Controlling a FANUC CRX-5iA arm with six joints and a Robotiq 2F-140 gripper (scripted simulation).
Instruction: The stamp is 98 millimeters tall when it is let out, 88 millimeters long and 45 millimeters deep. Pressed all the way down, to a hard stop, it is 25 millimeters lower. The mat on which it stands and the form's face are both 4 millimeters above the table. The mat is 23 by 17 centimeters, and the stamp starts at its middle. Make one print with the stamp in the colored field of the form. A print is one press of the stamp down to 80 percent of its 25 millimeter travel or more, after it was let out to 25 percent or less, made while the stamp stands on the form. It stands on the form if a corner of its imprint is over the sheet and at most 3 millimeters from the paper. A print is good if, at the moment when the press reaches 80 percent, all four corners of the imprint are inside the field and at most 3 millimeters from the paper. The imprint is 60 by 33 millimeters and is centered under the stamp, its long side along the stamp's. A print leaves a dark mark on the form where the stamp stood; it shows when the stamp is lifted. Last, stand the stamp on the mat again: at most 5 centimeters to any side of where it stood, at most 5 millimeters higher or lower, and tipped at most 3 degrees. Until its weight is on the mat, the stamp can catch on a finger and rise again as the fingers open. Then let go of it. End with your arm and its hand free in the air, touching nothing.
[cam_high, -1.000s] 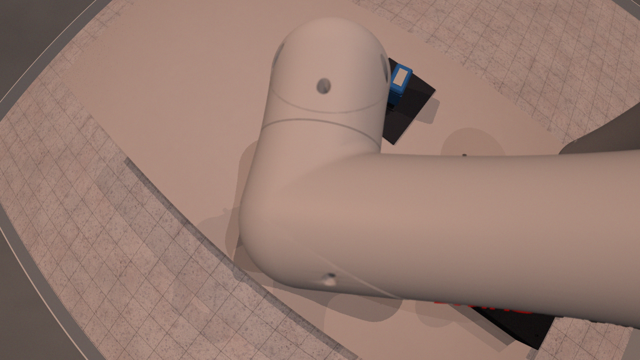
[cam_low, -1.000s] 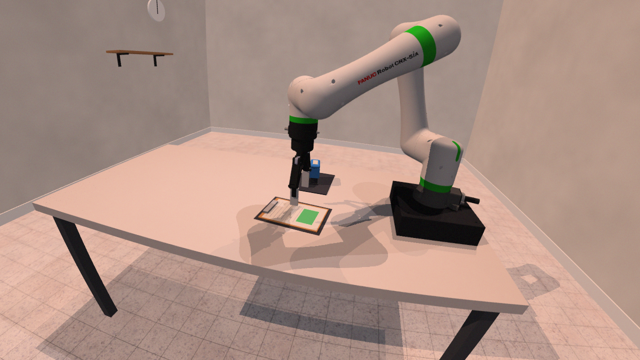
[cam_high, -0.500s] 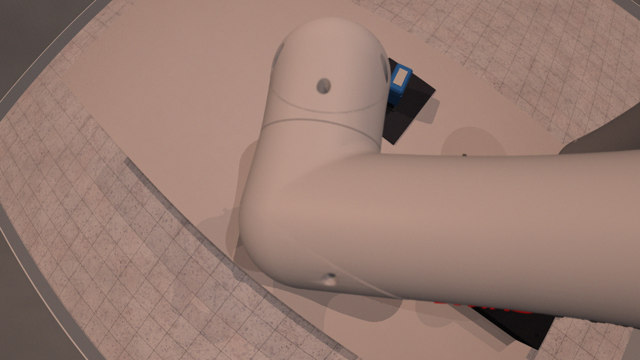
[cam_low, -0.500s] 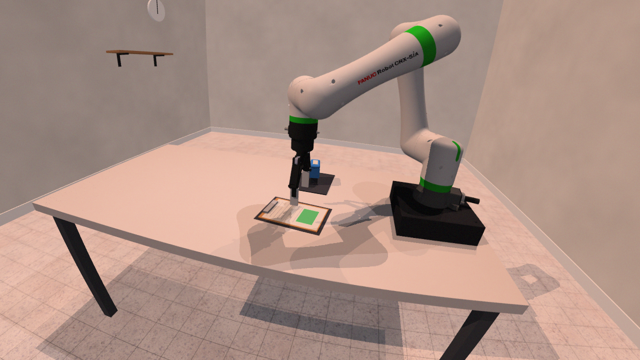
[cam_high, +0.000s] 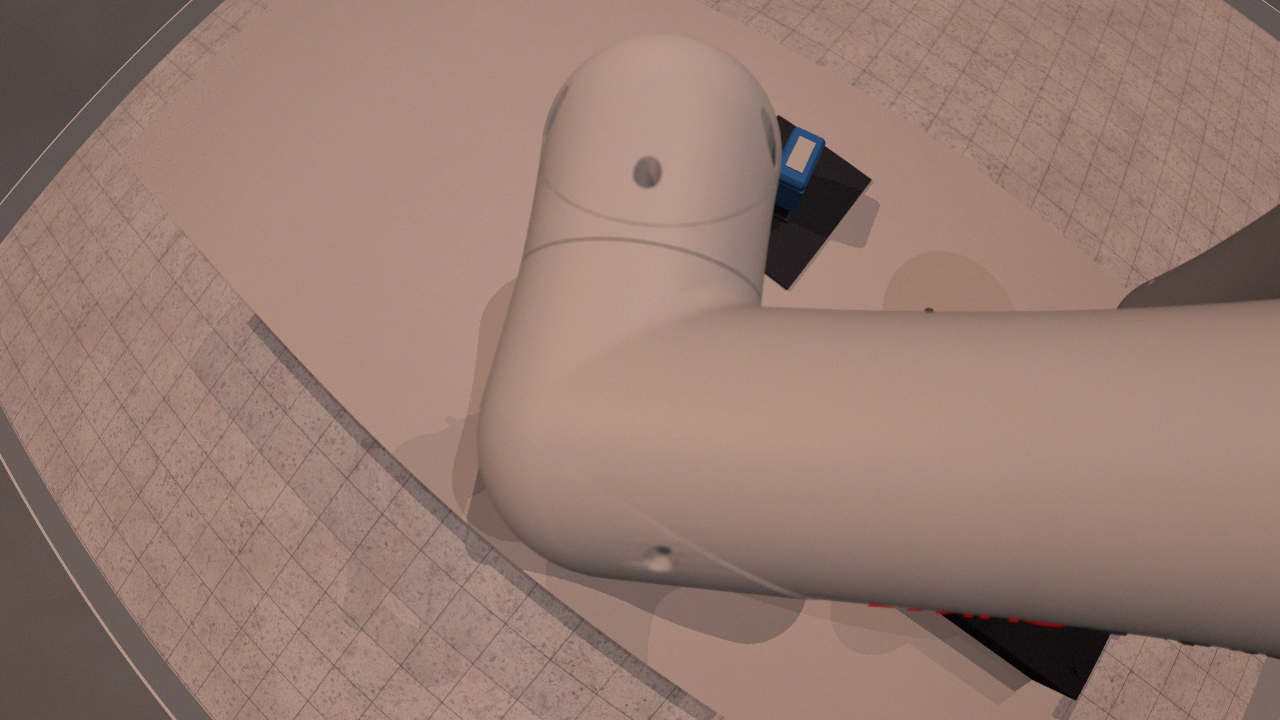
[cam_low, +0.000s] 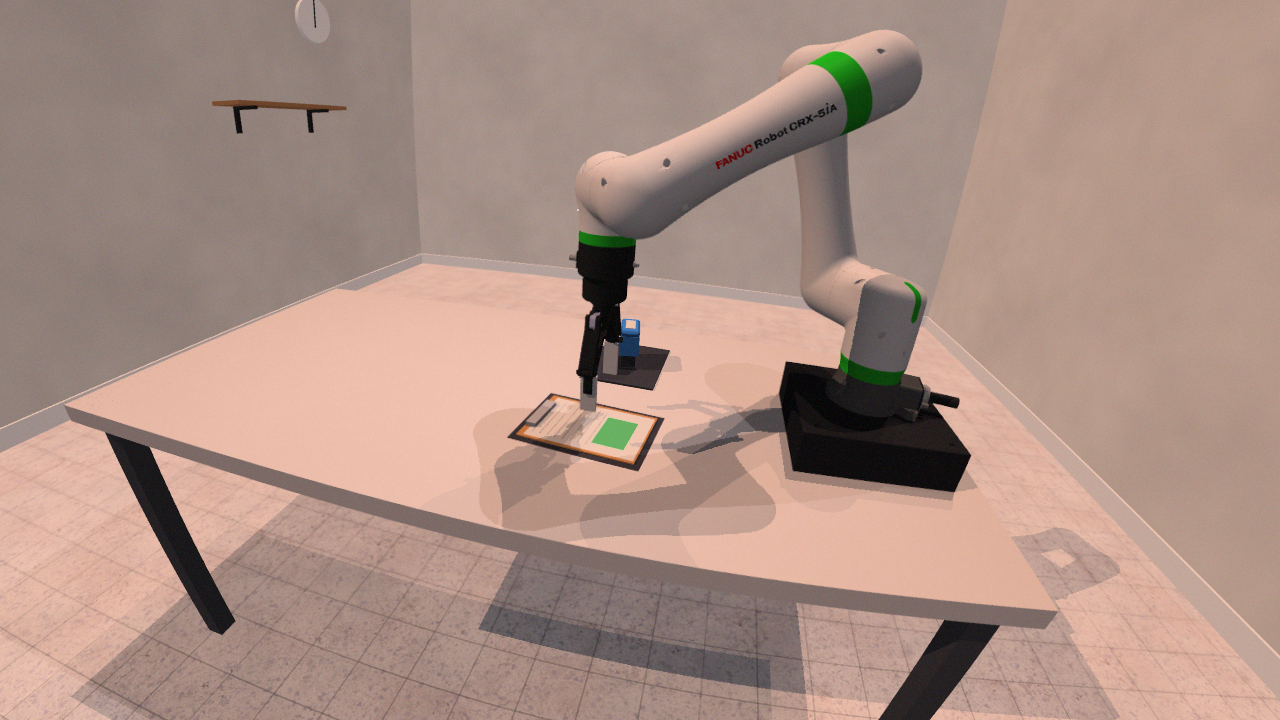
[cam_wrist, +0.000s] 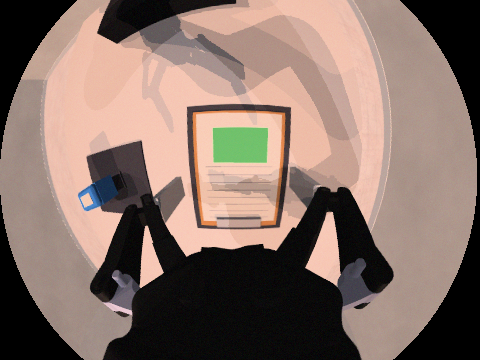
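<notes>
My hand is 30 cm to the left of the stamp, 6 cm short of it and 4 cm above it. Also, from my hand: form 9 cm below, 4 cm ahead, 1 cm to the left; mat 30 cm to the right, 9 cm below, 6 cm ahead.
</notes>
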